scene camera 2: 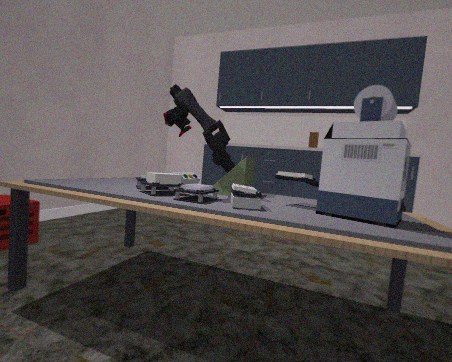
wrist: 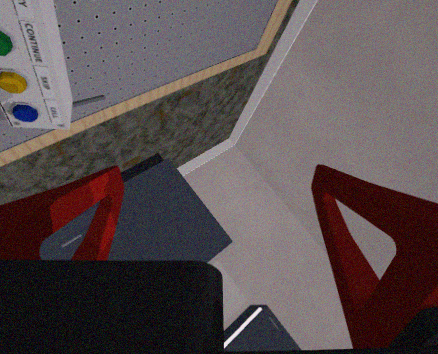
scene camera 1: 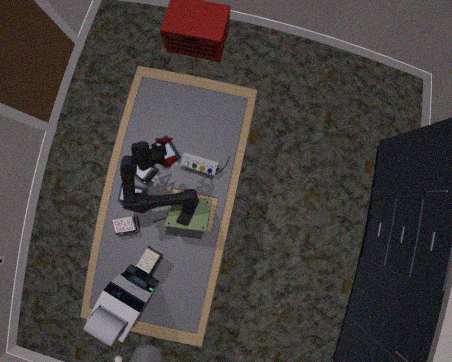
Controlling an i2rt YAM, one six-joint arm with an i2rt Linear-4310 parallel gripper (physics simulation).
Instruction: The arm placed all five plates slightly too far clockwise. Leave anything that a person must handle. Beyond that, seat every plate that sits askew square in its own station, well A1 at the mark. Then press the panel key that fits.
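My gripper (scene camera 1: 168, 151) (scene camera 2: 173, 126) (wrist: 217, 176) is open and empty, raised above the table. Below it in scene camera 1, a pale plate (scene camera 1: 170, 151) shows partly between the red fingers. A white plate (scene camera 1: 145, 173) and another plate (scene camera 1: 131, 192) lie partly under the arm. A plate with red dots (scene camera 1: 124, 225) (scene camera 2: 245, 189) sits on a small station. A cream plate (scene camera 1: 149, 260) (scene camera 2: 295, 175) rests on the large instrument's outstretched tray. The key panel (scene camera 1: 198, 165) (wrist: 50, 65) has green, yellow (wrist: 12, 82) and blue (wrist: 25, 113) keys; labels CONTINUE, SKIP and CALL show. Well marks are too small to read.
The arm stands by a green sloped block (scene camera 1: 199, 224) (scene camera 2: 243, 175). The large white instrument (scene camera 1: 117, 305) (scene camera 2: 362, 175) stands at one table end. A cable (scene camera 1: 226, 164) (wrist: 90, 100) leaves the panel. The wooden table edge (scene camera 1: 235, 165) (wrist: 115, 111) runs beyond it.
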